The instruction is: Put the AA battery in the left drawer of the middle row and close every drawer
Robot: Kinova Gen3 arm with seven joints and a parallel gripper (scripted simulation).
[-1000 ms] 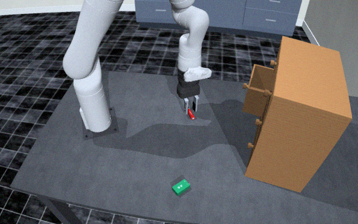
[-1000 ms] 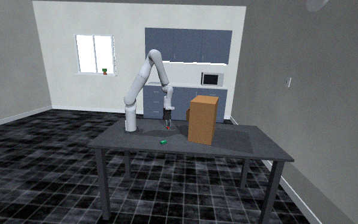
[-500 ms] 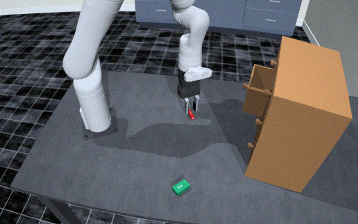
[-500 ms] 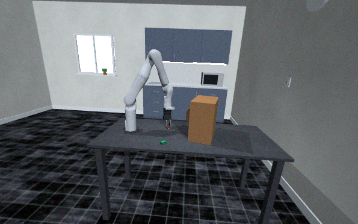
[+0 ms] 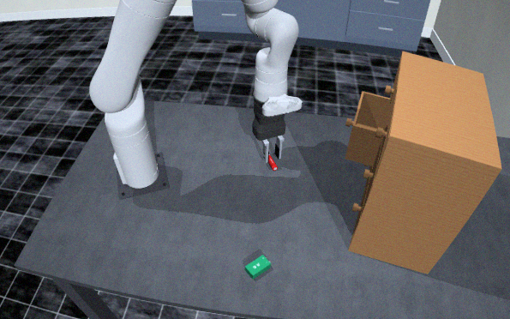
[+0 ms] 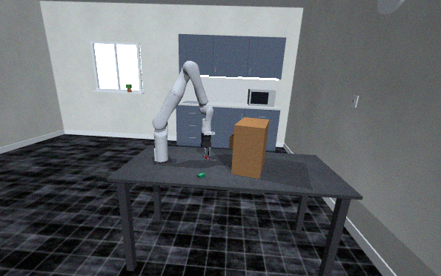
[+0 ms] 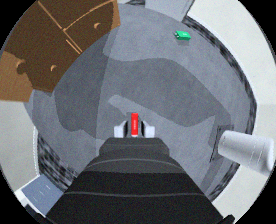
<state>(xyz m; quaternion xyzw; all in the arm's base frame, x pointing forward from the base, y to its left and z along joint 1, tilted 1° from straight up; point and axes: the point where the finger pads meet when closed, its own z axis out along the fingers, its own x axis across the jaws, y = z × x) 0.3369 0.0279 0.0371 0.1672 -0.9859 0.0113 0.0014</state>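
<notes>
My gripper is now 30 mm above the AA battery. From my hand the other things lie so: small green block 300 mm to the right, 40 mm behind, 30 mm below.
</notes>
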